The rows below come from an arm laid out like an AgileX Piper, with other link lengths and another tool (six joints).
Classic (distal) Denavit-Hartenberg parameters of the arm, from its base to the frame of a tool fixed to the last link. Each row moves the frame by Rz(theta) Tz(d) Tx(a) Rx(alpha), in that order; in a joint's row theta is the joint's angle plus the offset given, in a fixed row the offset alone. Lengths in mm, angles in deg.
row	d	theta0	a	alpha
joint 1	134.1	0	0	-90
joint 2	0	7.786	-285	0
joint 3	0	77.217	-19.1	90
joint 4	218.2	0	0	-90
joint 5	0	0	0	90
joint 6	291.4	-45	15.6	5.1
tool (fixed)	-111.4	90	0	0
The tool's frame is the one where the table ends.
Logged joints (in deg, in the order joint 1, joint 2, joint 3, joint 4, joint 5, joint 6), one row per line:
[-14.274 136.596 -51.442 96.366 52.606 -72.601]
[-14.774 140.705 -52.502 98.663 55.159 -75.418]
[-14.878 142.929 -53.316 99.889 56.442 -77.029]
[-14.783 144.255 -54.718 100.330 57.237 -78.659]
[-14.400 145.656 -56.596 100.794 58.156 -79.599]
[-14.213 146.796 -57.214 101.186 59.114 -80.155]
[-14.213 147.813 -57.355 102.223 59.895 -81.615]
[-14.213 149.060 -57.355 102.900 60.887 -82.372]
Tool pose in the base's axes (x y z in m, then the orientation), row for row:
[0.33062 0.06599 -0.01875 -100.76 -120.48 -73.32]
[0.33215 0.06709 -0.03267 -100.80 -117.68 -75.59]
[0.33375 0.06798 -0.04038 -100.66 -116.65 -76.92]
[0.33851 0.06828 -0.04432 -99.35 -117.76 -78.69]
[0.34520 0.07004 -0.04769 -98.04 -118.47 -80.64]
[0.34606 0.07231 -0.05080 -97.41 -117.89 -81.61]
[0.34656 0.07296 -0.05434 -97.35 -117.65 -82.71]
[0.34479 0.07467 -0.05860 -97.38 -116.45 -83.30]
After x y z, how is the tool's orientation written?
As a rotation vector, in degrees.
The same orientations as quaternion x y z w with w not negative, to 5 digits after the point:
[-0.58033 -0.69391 -0.42229 0.05816]
[-0.58339 -0.68108 -0.43748 0.06624]
[-0.58317 -0.67581 -0.44563 0.06793]
[-0.57320 -0.67941 -0.45400 0.06102]
[-0.56376 -0.68123 -0.46370 0.05550]
[-0.56101 -0.67896 -0.47001 0.05808]
[-0.55971 -0.67642 -0.47553 0.05526]
[-0.56139 -0.67132 -0.48022 0.05971]

